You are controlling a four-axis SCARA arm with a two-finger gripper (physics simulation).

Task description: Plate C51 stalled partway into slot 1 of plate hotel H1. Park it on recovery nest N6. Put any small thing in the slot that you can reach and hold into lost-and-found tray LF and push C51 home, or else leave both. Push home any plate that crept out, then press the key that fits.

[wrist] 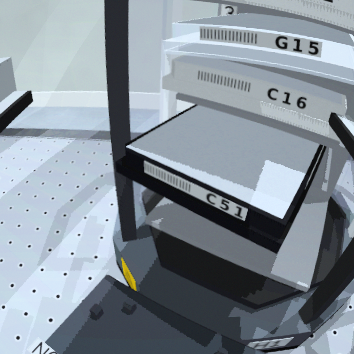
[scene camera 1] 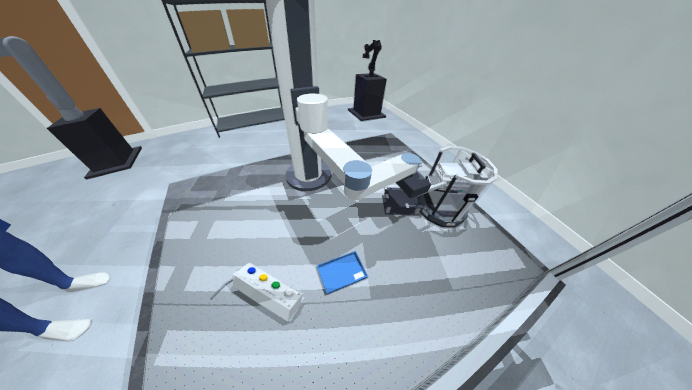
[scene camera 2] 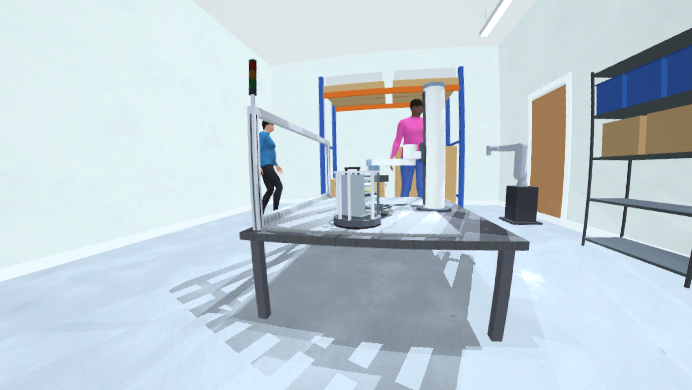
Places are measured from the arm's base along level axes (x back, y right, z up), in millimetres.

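Pixels of known places: gripper, fingertip midpoint: (wrist: 179,78) (scene camera 1: 432,172); arm's base, link origin: (scene camera 1: 308,175) (scene camera 2: 433,209).
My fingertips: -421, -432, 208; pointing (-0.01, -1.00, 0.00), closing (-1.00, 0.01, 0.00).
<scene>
For each thing: its top centre in the pictures, then the offset to it from my fingertips, as dx, dy, dz.
- Plate C51, top centre: (wrist: 251,125) (scene camera 1: 442,182) -41, -42, -39
- plate hotel H1, top centre: (scene camera 1: 469,158) (scene camera 2: 356,167) -72, -89, +99
- G15, top centre: (wrist: 286,15) -57, -68, +24
- Recovery nest N6, top centre: (scene camera 1: 403,195) (scene camera 2: 377,204) +25, +98, -126
- Blue tray LF, top centre: (scene camera 1: 342,270) -154, +493, -178
- white key box, top centre: (scene camera 1: 263,286) -124, +746, -112
Plate C51 (wrist: 220,145), black-sided with a grey top, sticks out of the lowest visible level of plate hotel H1 (wrist: 117,75) (scene camera 1: 436,218) (scene camera 2: 357,223) in the wrist view. Its label faces the camera. Plates C16 (wrist: 260,95) and G15 (wrist: 260,40) sit above it. My gripper (wrist: 179,78) (scene camera 1: 440,184) is open and empty, its fingers wide apart, one left of C51 and one at its right. Recovery nest N6 (wrist: 150,325) (scene camera 1: 400,201) is a dark block before the hotel, with no plate on its visible part. No small thing shows; the slot behind C51 is hidden.
Blue tray LF (scene camera 1: 337,272) lies on the table with a white label in one corner. A white key box (scene camera 1: 265,296) beside it has blue, yellow, green and white keys. Dark hotel posts flank C51. A signal tower (scene camera 2: 252,77) stands on the fence post at the table's edge.
</scene>
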